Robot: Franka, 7 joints.
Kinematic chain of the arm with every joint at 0, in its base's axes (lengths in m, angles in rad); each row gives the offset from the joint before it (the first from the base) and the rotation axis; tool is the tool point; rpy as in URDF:
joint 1: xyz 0 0 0.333 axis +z
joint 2: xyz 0 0 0 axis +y
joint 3: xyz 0 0 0.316 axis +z
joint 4: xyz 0.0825 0 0 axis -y
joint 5: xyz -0.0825 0 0.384 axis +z
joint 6: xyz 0 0 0 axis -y
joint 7: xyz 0.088 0 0 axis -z
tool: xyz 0 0 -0.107 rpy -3.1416 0 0
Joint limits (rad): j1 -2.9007..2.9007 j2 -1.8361..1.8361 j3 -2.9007..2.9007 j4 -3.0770..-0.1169 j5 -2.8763..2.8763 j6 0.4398..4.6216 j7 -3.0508..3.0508
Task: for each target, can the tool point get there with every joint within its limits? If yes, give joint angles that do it. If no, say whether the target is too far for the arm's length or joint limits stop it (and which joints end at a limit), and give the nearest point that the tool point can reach.
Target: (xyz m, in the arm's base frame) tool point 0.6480 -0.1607 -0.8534
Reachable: no: too far | nearest point 0.4562 -0.1131 -0.3269 | short by 0.562 m
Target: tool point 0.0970 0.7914 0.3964
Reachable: yes | joints 1.2304 1.0893 0.8422 -0.7814 1.3537 3.4291 -2.1974
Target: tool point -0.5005 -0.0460 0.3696
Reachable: yes | joints 1.5938 0.9291 1.6690 -2.3957 -0.0644 2.5167 2.3079
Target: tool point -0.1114 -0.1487 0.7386
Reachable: yes | joints -1.4292 -1.1176 -0.5038 -2.6513 2.4435 0.9366 2.2455
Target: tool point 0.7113 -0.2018 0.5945
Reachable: yes | joints 0.2352 0.5464 -0.6523 -1.3256 -2.4032 2.0591 0.8033
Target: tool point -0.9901 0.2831 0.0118
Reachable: no: too far | nearest point -0.7874 0.2251 0.0776 | short by 0.221 m
